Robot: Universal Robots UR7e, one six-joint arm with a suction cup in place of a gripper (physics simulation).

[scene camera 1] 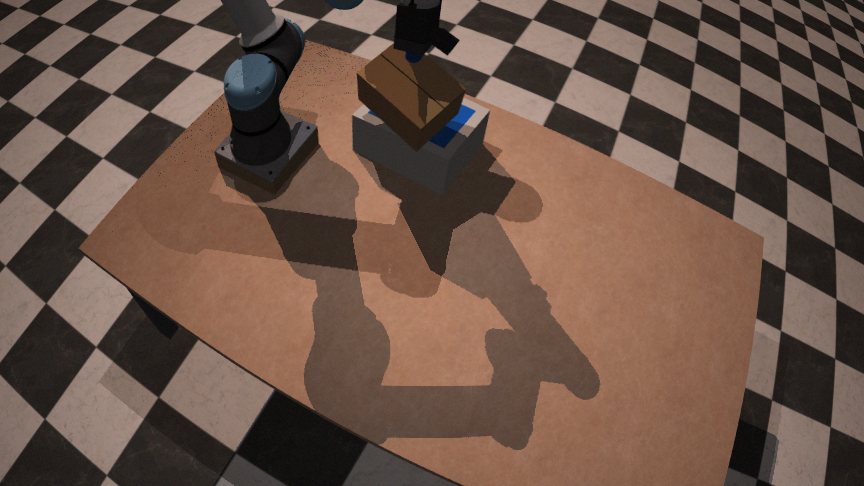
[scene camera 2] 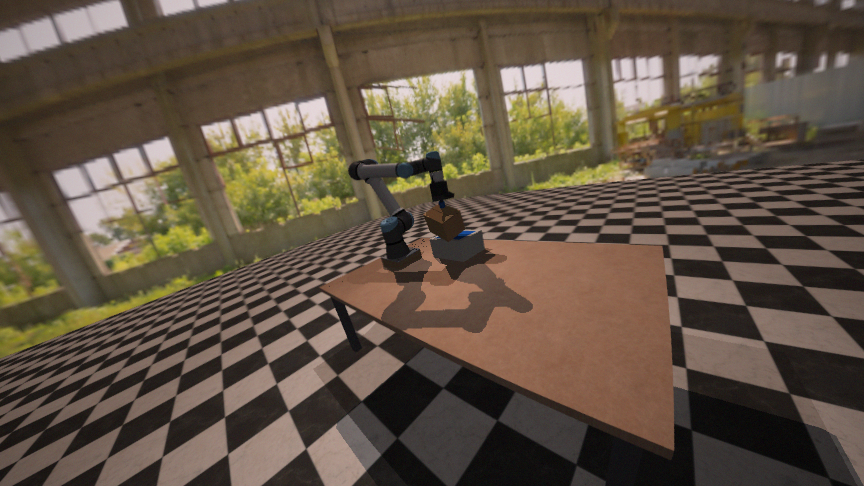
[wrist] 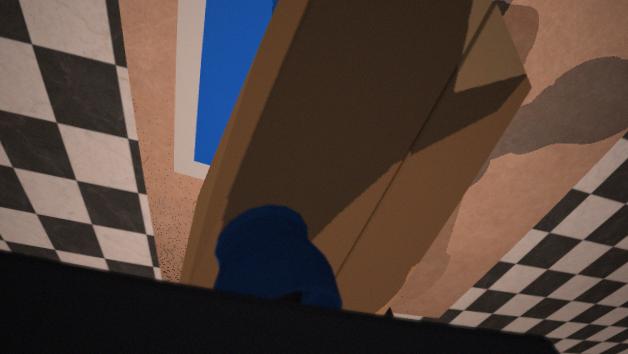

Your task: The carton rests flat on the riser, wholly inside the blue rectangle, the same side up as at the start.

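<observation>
With my suction cup I'm holding a brown carton, and the brown carton touches nothing else. There's a grey riser too, and that grey riser rests on the table.
</observation>
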